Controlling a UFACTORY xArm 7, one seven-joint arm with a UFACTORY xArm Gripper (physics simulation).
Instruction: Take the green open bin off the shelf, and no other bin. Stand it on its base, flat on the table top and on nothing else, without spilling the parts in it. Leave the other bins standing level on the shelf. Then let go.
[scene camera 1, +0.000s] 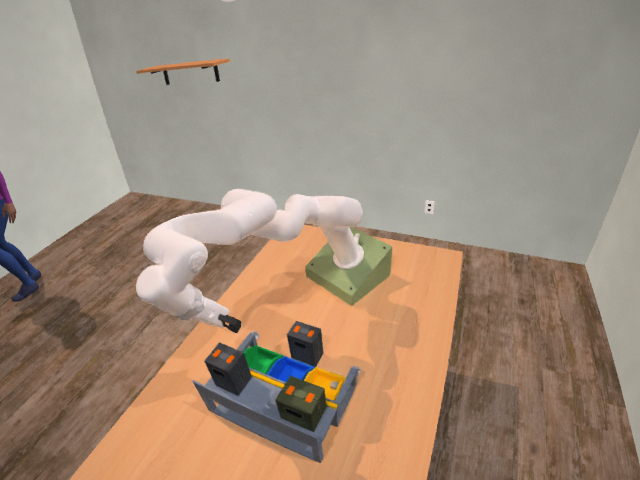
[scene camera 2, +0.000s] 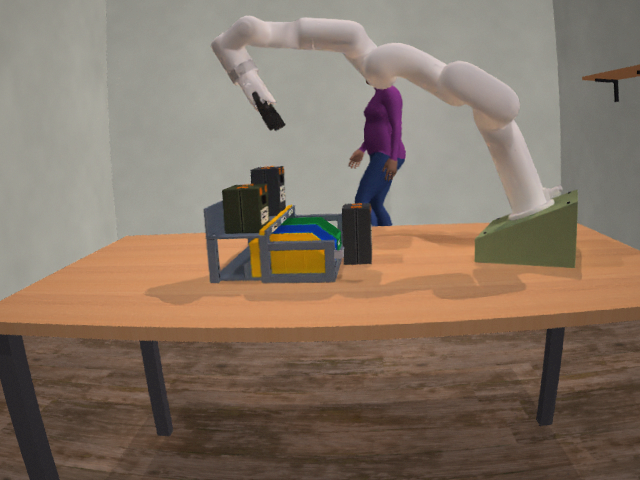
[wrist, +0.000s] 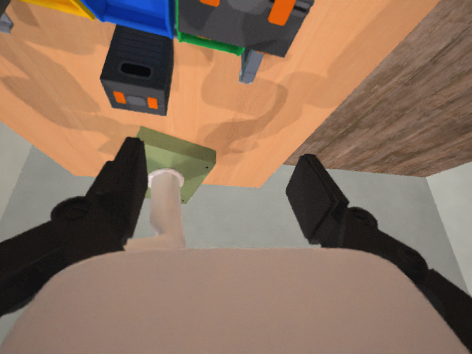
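Seen in the pictures: gripper, fingertip midpoint: (scene camera 1: 223, 322) (scene camera 2: 278, 127) (wrist: 224, 167); arm's base, origin of the base link: (scene camera 1: 348, 256) (scene camera 2: 532, 211) (wrist: 165, 179).
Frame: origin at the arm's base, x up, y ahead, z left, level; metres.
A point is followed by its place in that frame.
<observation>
The green open bin (scene camera 1: 263, 360) {z -0.089, x -0.096, y 0.519 m} (scene camera 2: 312, 222) {z -0.120, x -0.037, y 0.567 m} (wrist: 215, 46) {z -0.082, x -0.064, y 0.499 m} stands at one end of the grey shelf (scene camera 1: 258, 424) {z 0.022, x -0.099, y 0.720 m} (scene camera 2: 212, 258) {z 0.234, x -0.050, y 0.730 m} (wrist: 251, 65) {z -0.139, x -0.020, y 0.515 m}, beside the blue bin (scene camera 1: 289, 372) {z 0.014, x -0.096, y 0.523 m} (scene camera 2: 310, 233) (wrist: 140, 15) {z 0.038, x -0.090, y 0.496 m}. A dark case partly hides it in the wrist view. Parts in it cannot be made out clearly. The yellow bin (scene camera 1: 321, 381) {z 0.123, x -0.096, y 0.511 m} (scene camera 2: 297, 260) {z 0.201, x -0.064, y 0.553 m} (wrist: 60, 5) {z 0.137, x -0.065, y 0.495 m} is at the other end, with a small light part inside. My gripper (scene camera 1: 235, 325) {z -0.070, x 0.219, y 0.636 m} (scene camera 2: 277, 127) {z -0.070, x 0.219, y 0.636 m} (wrist: 224, 167) {z -0.070, x 0.219, y 0.636 m} is open and empty, high above the shelf and apart from the bins. The shelf stands on the table top (scene camera 1: 413, 294) {z 0.281, x -0.105, y 0.010 m} (scene camera 2: 413, 310) {z 0.413, x -0.105, y 0.317 m}.
A black case (scene camera 1: 227, 367) {z -0.044, x 0.117, y 0.695 m} (scene camera 2: 268, 188) {z -0.034, x 0.067, y 0.661 m} (wrist: 240, 25) {z -0.076, x 0.117, y 0.651 m} and an olive case (scene camera 1: 302, 403) {z 0.173, x 0.092, y 0.689 m} (scene camera 2: 242, 209) {z 0.205, x 0.048, y 0.664 m} stand on the shelf's upper deck. Another black case (scene camera 1: 305, 343) {z 0.056, x 0.014, y 0.469 m} (scene camera 2: 356, 233) {z 0.079, x -0.032, y 0.436 m} (wrist: 137, 70) {z 0.033, x -0.005, y 0.470 m} stands on the table before the bins. The green robot base (scene camera 1: 372, 279) {z 0.120, x -0.047, y 0.048 m} (scene camera 2: 542, 242) {z 0.134, x -0.050, y 0.008 m} (wrist: 190, 155) {z -0.074, x -0.055, y 0.107 m} is beyond.
</observation>
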